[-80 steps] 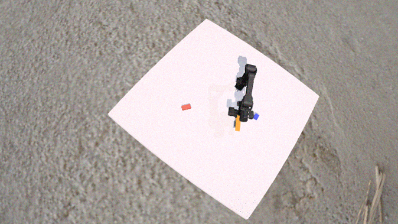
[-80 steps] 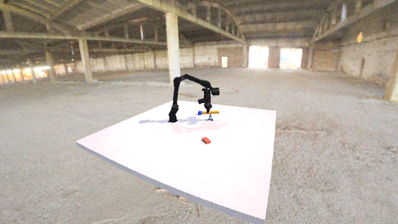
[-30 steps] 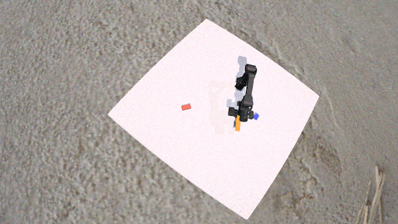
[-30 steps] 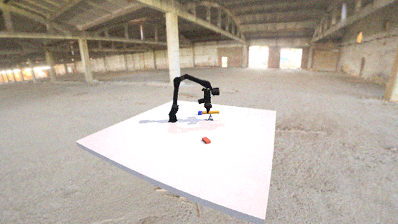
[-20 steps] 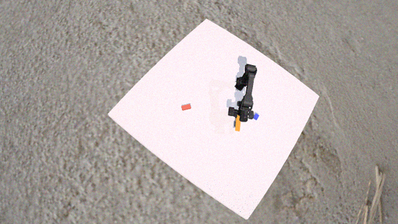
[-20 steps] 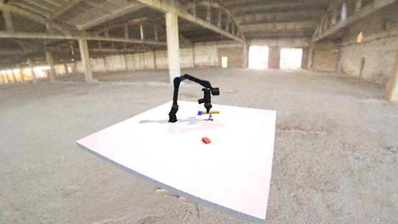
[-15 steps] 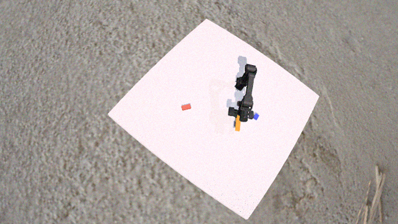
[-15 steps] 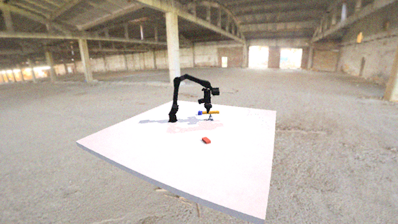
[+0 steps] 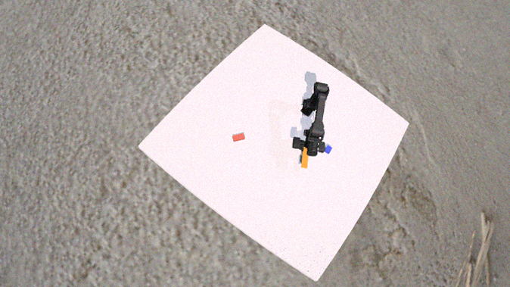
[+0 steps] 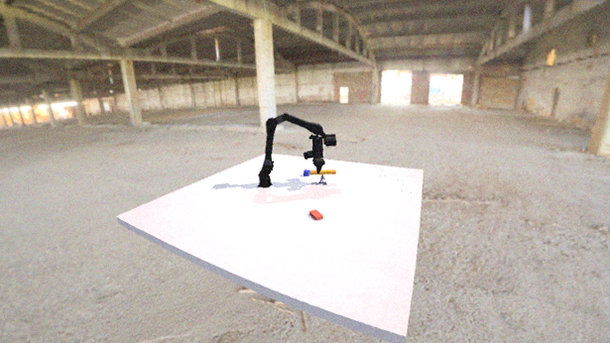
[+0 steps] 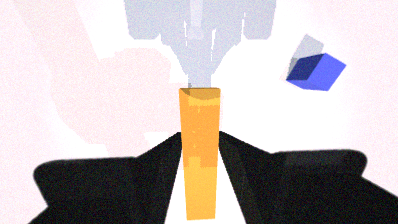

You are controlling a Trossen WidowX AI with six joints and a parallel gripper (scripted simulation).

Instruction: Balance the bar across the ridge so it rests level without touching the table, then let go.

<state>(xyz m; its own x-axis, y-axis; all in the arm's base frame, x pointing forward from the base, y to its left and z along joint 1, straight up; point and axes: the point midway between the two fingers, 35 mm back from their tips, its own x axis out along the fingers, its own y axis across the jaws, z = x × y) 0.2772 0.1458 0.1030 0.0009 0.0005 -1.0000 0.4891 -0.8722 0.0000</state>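
Now: the bar 20 mm ahead of my gripper tip and 10 mm to the left of it. Round my gripper tip: blue cube (130 mm behind, 110 mm to the left, 50 mm below); then red block (150 mm ahead, 360 mm to the right, 60 mm below).
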